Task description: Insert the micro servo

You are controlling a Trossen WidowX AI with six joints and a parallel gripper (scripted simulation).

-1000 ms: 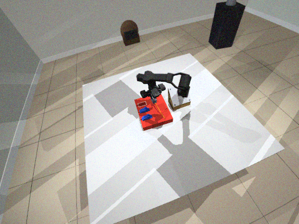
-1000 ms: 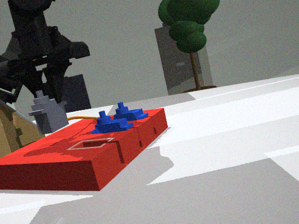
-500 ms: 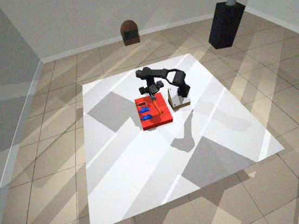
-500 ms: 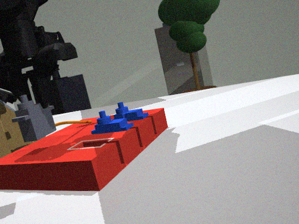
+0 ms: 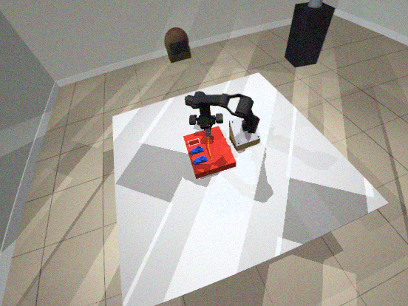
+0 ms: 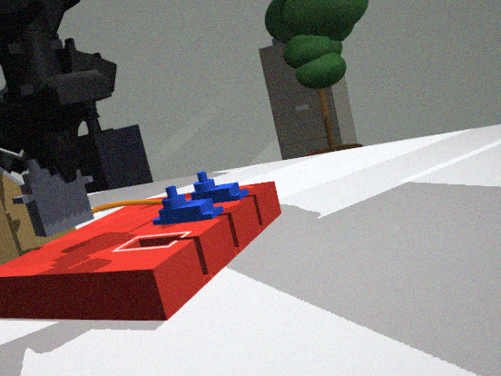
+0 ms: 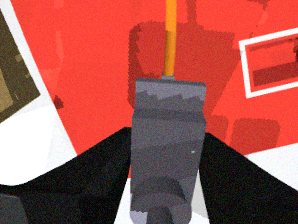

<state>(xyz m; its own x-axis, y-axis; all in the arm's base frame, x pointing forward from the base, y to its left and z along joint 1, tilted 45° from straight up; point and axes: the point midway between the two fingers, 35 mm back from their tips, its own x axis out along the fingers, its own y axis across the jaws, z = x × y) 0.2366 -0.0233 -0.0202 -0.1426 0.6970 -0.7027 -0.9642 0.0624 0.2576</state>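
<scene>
The red deck lies 2 cm behind my gripper tip, 7 cm to the left of it and 10 cm below it.
</scene>
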